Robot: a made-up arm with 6 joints. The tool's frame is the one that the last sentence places.
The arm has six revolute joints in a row. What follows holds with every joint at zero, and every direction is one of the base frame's. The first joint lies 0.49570 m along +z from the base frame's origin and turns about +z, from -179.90 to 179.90 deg. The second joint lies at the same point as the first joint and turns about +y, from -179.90 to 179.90 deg. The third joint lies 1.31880 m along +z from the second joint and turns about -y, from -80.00 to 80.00 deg. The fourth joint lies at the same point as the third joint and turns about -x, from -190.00 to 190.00 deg. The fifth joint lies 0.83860 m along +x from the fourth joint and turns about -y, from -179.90 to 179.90 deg. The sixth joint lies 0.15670 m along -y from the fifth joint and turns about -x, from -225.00 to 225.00 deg. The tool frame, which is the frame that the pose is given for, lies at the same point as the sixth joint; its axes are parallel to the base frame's.
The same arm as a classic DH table. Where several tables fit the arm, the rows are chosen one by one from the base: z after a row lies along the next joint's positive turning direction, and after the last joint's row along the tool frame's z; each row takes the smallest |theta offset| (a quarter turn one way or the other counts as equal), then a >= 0, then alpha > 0; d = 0 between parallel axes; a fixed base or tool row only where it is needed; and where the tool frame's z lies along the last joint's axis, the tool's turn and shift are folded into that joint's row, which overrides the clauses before.
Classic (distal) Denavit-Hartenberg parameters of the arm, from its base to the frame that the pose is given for. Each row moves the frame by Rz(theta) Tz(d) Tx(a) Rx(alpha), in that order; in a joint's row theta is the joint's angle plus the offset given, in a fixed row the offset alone. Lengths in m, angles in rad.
joint 1: theta0 0; d 0.4957; a 0; alpha -1.5708
joint 2: theta0 -1.5708; d 0; a 1.3188; alpha 3.1416
joint 3: theta0 0; d 0; a 0; alpha -1.5708
joint 4: theta0 0; d -0.8386; a 0; alpha 1.5708
joint 5: theta0 0; d 0.1567; a 0; alpha -1.5708
joint 6: theta0 1.5708; d 0; a 0; alpha 1.5708
tool (fixed): theta0 -1.5708; d 0; a 0; alpha 0
Joint limits (rad, base to tool): -3.1398..3.1398 -3.1398..3.1398 -1.3963..1.3963 -3.3161..3.3161 -3.1398..3.1398 -3.927..3.927

